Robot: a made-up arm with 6 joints. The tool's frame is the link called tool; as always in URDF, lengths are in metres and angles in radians. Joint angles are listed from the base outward.
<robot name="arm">
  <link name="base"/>
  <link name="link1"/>
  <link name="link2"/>
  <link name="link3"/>
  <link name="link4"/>
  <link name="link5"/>
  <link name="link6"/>
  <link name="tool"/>
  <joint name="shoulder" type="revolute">
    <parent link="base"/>
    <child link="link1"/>
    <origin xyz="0 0 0.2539"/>
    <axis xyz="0 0 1"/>
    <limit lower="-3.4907" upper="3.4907"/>
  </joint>
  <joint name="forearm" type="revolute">
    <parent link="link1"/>
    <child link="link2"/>
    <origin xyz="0 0 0" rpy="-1.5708 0 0"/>
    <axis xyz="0 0 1"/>
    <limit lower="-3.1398" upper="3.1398"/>
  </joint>
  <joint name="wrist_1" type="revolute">
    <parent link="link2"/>
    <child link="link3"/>
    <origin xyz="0 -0.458 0" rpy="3.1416 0 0"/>
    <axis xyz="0 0 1"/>
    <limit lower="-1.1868" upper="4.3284"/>
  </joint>
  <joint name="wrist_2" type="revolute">
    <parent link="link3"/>
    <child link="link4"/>
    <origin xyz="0 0 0" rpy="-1.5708 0 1.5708"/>
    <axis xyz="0 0 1"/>
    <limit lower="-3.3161" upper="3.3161"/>
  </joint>
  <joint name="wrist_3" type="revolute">
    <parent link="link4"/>
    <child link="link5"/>
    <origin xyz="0 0 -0.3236" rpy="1.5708 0 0"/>
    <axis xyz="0 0 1"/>
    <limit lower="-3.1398" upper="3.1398"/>
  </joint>
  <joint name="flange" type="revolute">
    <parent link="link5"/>
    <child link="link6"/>
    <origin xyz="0 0 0.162" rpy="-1.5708 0 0"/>
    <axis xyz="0 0 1"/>
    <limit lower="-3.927" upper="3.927"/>
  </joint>
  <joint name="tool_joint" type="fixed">
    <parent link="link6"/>
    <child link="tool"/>
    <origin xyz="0 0 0" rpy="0 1.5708 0"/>
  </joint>
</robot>
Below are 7 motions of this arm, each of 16 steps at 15 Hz.
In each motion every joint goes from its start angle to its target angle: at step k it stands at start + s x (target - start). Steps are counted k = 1, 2, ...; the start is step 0. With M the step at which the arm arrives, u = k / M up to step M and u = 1 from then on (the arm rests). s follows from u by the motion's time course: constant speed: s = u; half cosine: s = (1 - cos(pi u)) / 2; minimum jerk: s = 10 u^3 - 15 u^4 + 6 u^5.
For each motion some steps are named. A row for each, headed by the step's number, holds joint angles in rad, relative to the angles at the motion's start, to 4 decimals.
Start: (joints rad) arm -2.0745 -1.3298 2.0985 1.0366 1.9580 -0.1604
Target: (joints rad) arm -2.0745 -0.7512 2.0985 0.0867 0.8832 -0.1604
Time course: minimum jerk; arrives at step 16
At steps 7, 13, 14, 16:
7: 0.0000 0.2222 0.0000 -0.3648 -0.4128 0.0000
13: 0.0000 0.5504 0.0000 -0.9036 -1.0224 0.0000
14: 0.0000 0.5693 0.0000 -0.9347 -1.0575 0.0000
16: 0.0000 0.5786 0.0000 -0.9499 -1.0748 0.0000

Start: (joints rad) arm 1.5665 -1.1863 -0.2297 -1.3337 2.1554 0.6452
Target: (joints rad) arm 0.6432 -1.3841 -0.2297 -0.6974 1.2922 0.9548
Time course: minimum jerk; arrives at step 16
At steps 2, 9, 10, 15, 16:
2: -0.0148 -0.0032 0.0000 0.0102 -0.0139 0.0050
9: -0.5687 -0.1218 0.0000 0.3919 -0.5317 0.1907
10: -0.6692 -0.1434 0.0000 0.4612 -0.6256 0.2244
15: -0.9213 -0.1974 0.0000 0.6349 -0.8613 0.3089
16: -0.9233 -0.1978 0.0000 0.6363 -0.8632 0.3096

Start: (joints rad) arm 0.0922 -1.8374 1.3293 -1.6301 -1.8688 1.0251
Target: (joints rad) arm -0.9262 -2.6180 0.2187 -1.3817 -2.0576 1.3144
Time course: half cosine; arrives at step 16
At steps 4, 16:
4: -0.1491 -0.1143 -0.1626 0.0364 -0.0276 0.0424
16: -1.0184 -0.7806 -1.1106 0.2484 -0.1888 0.2893

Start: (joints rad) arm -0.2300 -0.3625 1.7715 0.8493 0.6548 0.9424
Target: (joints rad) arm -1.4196 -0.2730 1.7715 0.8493 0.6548 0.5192
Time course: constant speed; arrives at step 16
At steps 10, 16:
10: -0.7435 0.0559 0.0000 0.0000 0.0000 -0.2645
16: -1.1896 0.0895 0.0000 0.0000 0.0000 -0.4232

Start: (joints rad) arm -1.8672 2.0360 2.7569 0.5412 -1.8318 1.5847
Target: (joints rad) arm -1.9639 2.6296 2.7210 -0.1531 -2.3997 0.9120
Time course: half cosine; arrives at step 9
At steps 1, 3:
1: -0.0029 0.0179 -0.0011 -0.0209 -0.0171 -0.0203
3: -0.0242 0.1484 -0.0090 -0.1736 -0.1420 -0.1682

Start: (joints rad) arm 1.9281 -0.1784 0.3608 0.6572 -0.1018 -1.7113
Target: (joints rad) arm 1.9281 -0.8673 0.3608 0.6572 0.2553 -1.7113
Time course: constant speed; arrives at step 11
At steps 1, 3, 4, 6, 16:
1: 0.0000 -0.0626 0.0000 0.0000 0.0325 0.0000
3: 0.0000 -0.1879 0.0000 0.0000 0.0974 0.0000
4: 0.0000 -0.2505 0.0000 0.0000 0.1299 0.0000
6: 0.0000 -0.3758 0.0000 0.0000 0.1948 0.0000
16: 0.0000 -0.6889 0.0000 0.0000 0.3571 0.0000

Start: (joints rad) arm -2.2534 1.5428 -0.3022 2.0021 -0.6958 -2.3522
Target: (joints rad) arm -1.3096 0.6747 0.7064 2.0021 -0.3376 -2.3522
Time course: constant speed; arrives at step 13
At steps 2, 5, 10, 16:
2: 0.1452 -0.1336 0.1552 0.0000 0.0551 0.0000
5: 0.3630 -0.3339 0.3879 0.0000 0.1378 0.0000
10: 0.7260 -0.6678 0.7758 0.0000 0.2755 0.0000
16: 0.9438 -0.8681 1.0086 0.0000 0.3582 0.0000

